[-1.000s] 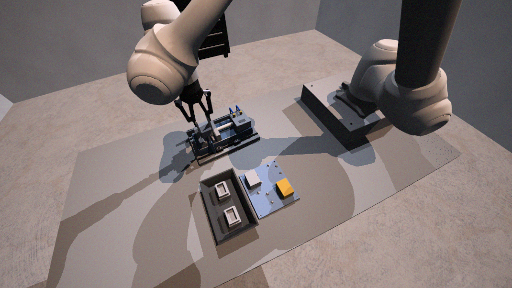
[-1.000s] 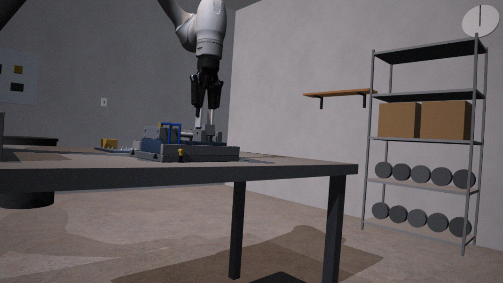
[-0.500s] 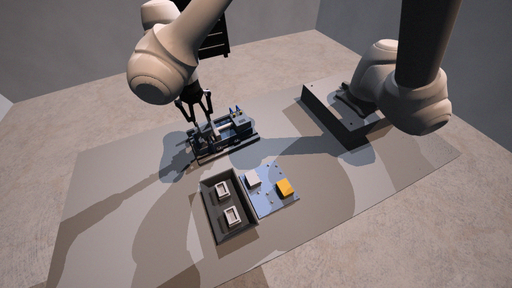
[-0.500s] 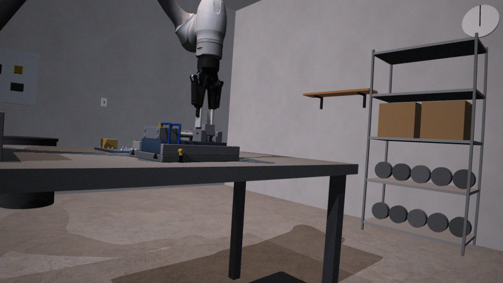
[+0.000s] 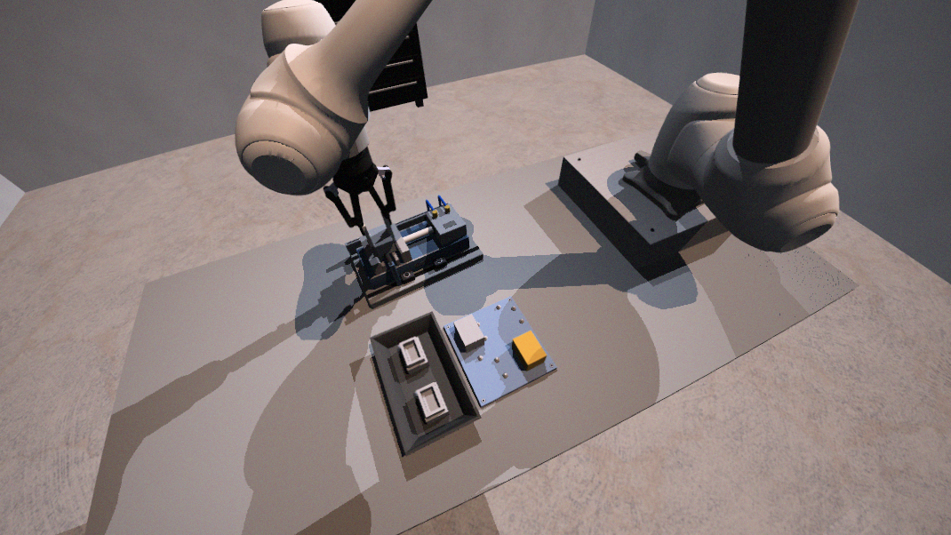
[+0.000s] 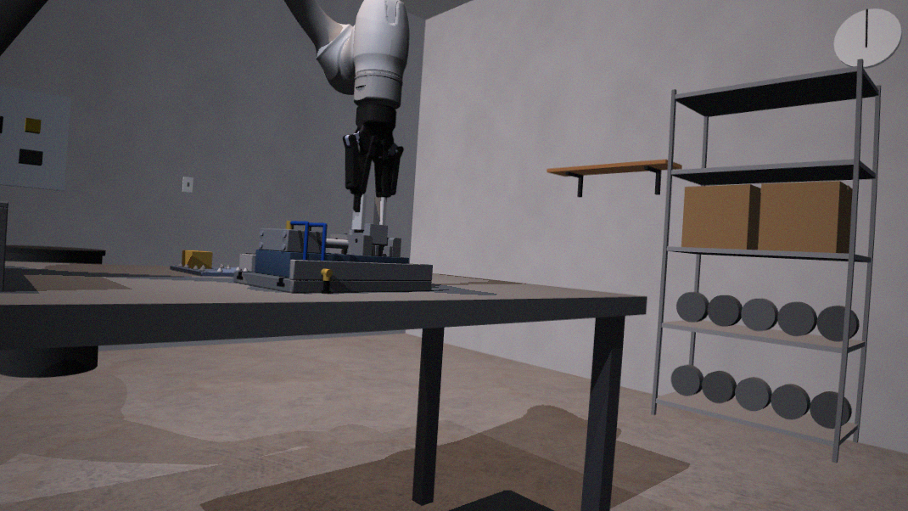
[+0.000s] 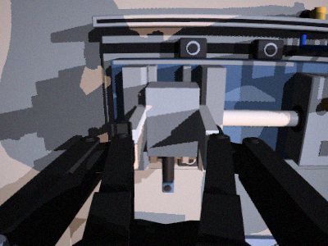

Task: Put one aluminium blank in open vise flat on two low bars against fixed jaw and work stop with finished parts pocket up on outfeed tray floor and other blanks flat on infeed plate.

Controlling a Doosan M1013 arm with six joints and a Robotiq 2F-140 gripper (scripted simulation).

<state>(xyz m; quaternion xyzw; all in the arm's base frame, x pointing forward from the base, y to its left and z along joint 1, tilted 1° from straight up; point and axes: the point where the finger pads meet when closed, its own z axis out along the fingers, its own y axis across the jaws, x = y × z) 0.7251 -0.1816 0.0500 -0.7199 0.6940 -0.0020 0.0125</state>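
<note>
The work stop lies 50 mm to the left of my hand and 50 mm below it. From my hand the other things lie so: vise hose block: 160 mm behind, 60 mm below; then piston rod: 90 mm behind, 60 mm below; then vise: 100 mm below, 70 mm behind.
</note>
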